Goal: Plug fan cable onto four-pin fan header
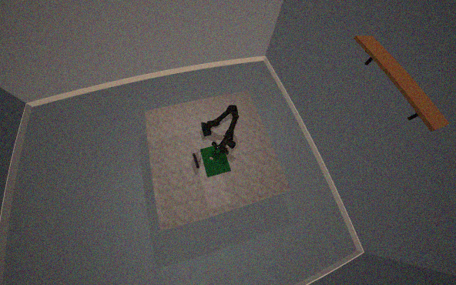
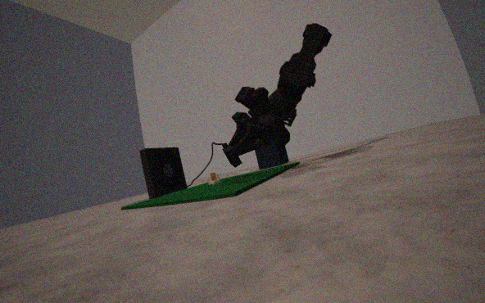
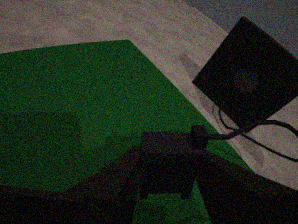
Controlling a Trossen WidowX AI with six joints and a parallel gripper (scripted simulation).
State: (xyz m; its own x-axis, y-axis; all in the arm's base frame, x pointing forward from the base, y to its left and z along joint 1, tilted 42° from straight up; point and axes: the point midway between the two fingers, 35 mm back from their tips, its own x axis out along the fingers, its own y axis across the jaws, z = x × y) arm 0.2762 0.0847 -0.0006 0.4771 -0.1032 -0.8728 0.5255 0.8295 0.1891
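My gripper tip is now 7 cm above the green board, 3 cm short of it and 1 cm to the left of it. Round my gripper tip: fan plug 1 cm below, 1 cm behind; black fan 19 cm to the right, 3 cm ahead; four-pin fan header 6 cm below, 5 cm to the right, 1 cm ahead.
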